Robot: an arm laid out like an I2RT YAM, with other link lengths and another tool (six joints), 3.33 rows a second.
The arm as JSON. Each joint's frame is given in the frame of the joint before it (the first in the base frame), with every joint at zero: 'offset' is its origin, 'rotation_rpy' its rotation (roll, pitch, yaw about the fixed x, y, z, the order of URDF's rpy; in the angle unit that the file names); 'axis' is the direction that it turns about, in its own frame. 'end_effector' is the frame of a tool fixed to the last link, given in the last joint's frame.
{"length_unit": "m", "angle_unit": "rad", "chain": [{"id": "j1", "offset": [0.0, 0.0, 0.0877], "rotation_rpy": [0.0, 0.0, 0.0], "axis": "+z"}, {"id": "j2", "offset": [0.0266, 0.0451, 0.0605], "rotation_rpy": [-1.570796, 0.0, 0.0], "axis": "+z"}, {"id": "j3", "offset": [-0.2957, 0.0, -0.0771], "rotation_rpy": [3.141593, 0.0, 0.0], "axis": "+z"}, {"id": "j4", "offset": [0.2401, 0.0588, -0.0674], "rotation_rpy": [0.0, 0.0, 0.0], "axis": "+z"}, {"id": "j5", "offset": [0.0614, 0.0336, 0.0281], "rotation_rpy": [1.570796, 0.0, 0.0], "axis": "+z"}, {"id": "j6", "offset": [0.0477, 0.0, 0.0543], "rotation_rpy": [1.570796, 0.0, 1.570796], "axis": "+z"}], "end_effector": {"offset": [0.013, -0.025, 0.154], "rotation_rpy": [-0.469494, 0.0, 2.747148]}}
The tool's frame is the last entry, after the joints.
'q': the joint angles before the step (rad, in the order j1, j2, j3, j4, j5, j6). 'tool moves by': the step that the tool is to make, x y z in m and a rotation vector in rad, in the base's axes. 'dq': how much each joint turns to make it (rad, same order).
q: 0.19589 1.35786 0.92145 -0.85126 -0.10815 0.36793
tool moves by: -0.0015 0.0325 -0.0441 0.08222 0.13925 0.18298
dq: 0.00025 0.18714 -0.00843 0.04600 -0.14345 -0.15882
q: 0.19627 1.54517 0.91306 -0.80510 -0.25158 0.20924
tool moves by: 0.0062 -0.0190 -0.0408 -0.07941 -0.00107 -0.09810
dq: 0.00090 0.07595 -0.09745 0.17724 0.09081 0.08941
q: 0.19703 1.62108 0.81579 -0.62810 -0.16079 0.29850
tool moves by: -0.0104 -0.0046 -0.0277 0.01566 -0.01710 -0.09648
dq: -0.00003 0.00856 -0.13394 0.17797 0.00304 0.09840
